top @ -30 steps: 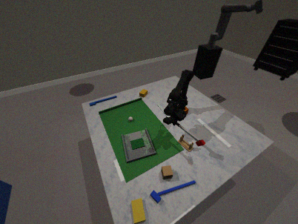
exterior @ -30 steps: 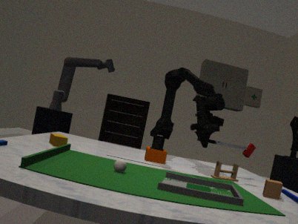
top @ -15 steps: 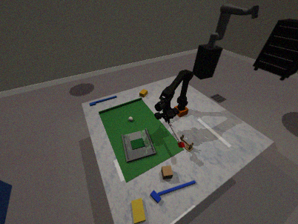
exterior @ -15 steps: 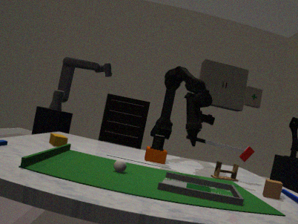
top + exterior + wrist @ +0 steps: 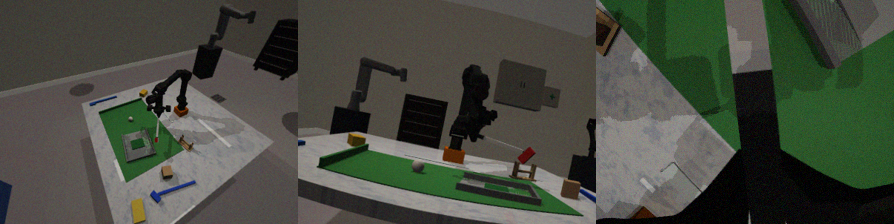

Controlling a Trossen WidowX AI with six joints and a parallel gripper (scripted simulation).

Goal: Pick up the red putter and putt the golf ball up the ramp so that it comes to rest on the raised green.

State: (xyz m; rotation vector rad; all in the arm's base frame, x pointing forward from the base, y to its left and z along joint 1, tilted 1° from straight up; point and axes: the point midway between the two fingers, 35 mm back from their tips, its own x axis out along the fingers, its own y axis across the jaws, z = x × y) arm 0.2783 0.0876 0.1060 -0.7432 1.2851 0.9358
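My gripper tip is 5 cm short of the red putter, 11 cm to the right of it and 1 cm below it. The rest, counted from my gripper tip: wooden rack 13 cm behind, 25 cm to the left, 9 cm below; then grey raised frame 22 cm ahead, 13 cm to the left, 12 cm below; then white golf ball 22 cm ahead, 16 cm to the right, 11 cm below.
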